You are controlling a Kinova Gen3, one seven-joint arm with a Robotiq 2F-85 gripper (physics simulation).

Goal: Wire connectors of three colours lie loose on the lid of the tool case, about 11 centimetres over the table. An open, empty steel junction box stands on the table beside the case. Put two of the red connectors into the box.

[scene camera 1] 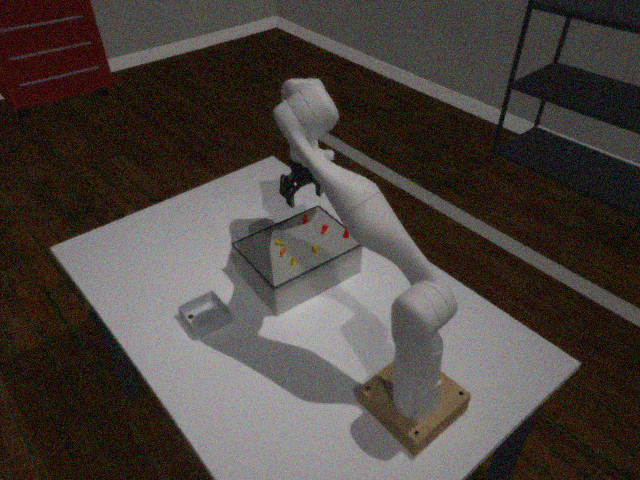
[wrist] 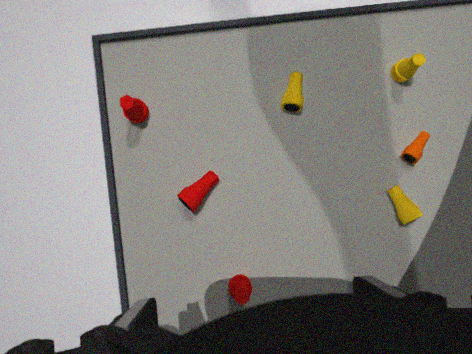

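Where they show: gripper, fingertip midpoint: (scene camera 1: 305, 200); arm's base, link origin: (scene camera 1: 414, 399).
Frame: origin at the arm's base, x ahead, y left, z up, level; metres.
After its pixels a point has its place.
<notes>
Three red connectors lie on the tool case lid (scene camera 1: 297, 232) @(x 0.573, y -0.032, z 0.057 m) (wrist: 150, 240) @(x 0.570, y -0.133, z 0.057 m): one red connector (scene camera 1: 305, 219) @(x 0.598, y -0.073, z 0.071 m) (wrist: 240, 289) @(x 0.598, y -0.076, z 0.083 m) near the far edge, a middle one lying on its side (scene camera 1: 324, 228) @(x 0.536, y -0.100, z 0.068 m) (wrist: 199, 191) @(x 0.539, y -0.099, z 0.069 m), and another red connector (scene camera 1: 346, 234) @(x 0.479, y -0.138, z 0.070 m) (wrist: 135, 109) @(x 0.487, y -0.136, z 0.078 m) near the corner by the arm. My gripper (scene camera 1: 305, 198) @(x 0.592, y -0.071, z 0.142 m) (wrist: 257, 310) @(x 0.592, y -0.071, z 0.142 m) is open and empty, above the lid's far edge. In the wrist view the first red connector shows between the fingertips, lower than they are. The steel junction box (scene camera 1: 212, 326) @(x 0.450, y 0.289, z -0.031 m) stands open on the table, left of the case; no connector shows in it.
Yellow connectors (scene camera 1: 315, 249) @(x 0.473, y -0.033, z 0.067 m) (wrist: 293, 92) @(x 0.477, y -0.036, z 0.071 m) and one orange connector (scene camera 1: 282, 252) @(x 0.512, y 0.048, z 0.064 m) (wrist: 416, 148) @(x 0.516, y 0.044, z 0.068 m) lie on the lid's other part. The arm stands on a wooden base (scene camera 1: 449, 397) @(x -0.036, y -0.068, z 0.004 m) on the white table (scene camera 1: 170, 392) @(x 0.335, y 0.441, z -0.053 m). A red cabinet and a dark shelf stand beyond.
</notes>
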